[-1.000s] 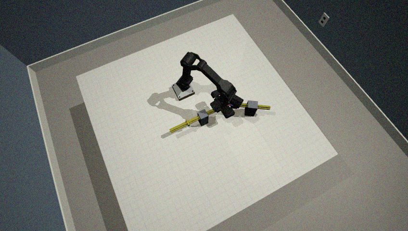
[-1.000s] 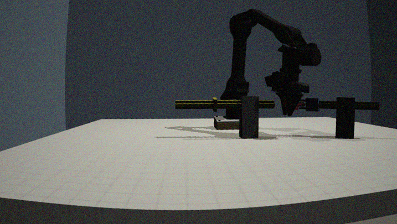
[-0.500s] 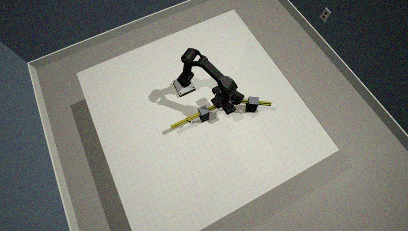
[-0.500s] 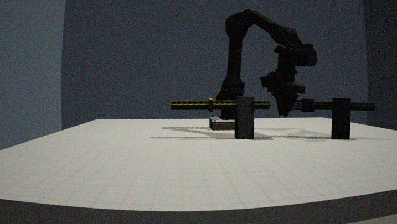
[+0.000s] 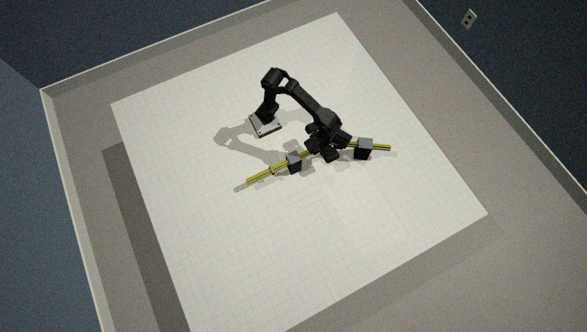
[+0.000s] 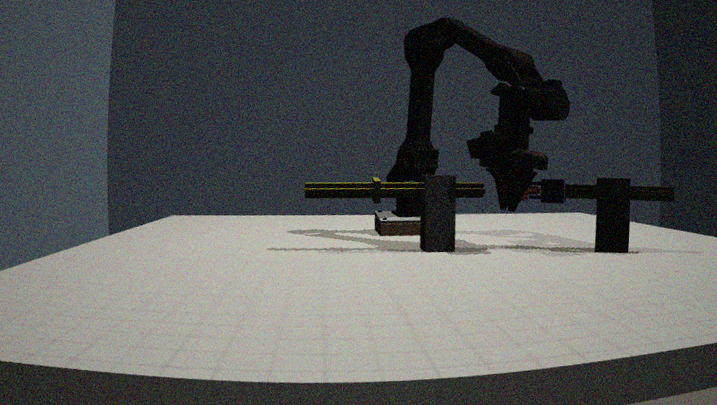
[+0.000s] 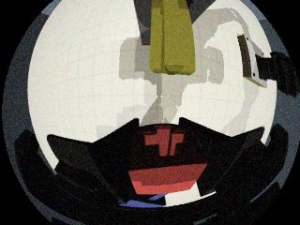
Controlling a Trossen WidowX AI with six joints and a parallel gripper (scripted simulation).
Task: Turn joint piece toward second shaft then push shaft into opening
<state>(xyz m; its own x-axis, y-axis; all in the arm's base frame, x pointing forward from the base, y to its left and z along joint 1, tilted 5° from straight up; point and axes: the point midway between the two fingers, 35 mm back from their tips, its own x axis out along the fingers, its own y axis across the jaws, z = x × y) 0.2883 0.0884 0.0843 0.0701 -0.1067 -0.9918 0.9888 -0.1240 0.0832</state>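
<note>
My gripper tip is now 20 mm to the right of the red joint piece and 40 mm below it.
</note>
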